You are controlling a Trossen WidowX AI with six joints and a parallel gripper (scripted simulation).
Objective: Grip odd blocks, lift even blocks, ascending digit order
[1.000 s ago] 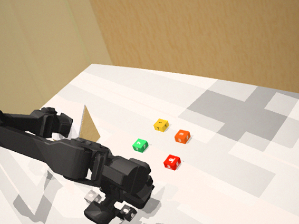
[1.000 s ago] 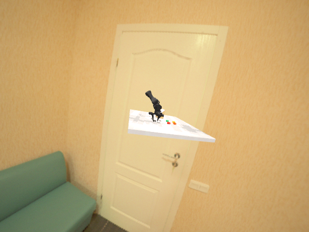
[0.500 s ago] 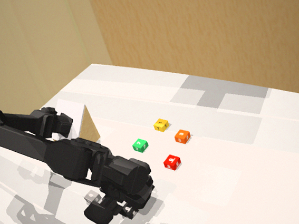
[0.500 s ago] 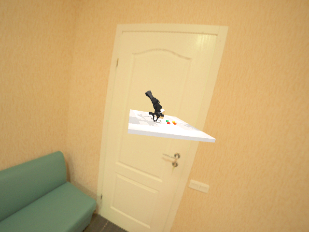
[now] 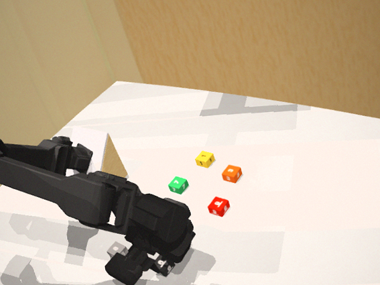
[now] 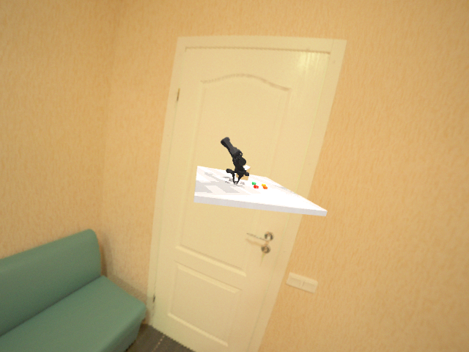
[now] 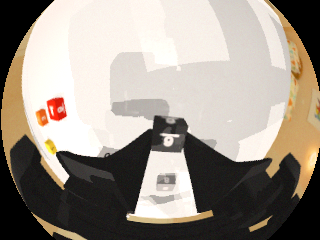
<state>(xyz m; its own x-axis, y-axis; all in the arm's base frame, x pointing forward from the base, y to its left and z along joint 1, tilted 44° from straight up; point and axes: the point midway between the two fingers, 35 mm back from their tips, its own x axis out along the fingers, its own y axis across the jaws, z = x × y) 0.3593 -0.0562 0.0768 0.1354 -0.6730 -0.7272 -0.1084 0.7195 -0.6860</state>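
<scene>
The green block is 130 mm behind my gripper tip, 190 mm to the left of it and 10 mm below it. From my gripper tip the other things lie so: black block (right at my gripper tip); white block (80 mm behind, 70 mm to the left, 10 mm below); grey block (120 mm behind, 30 mm to the right, 10 mm below).
</scene>
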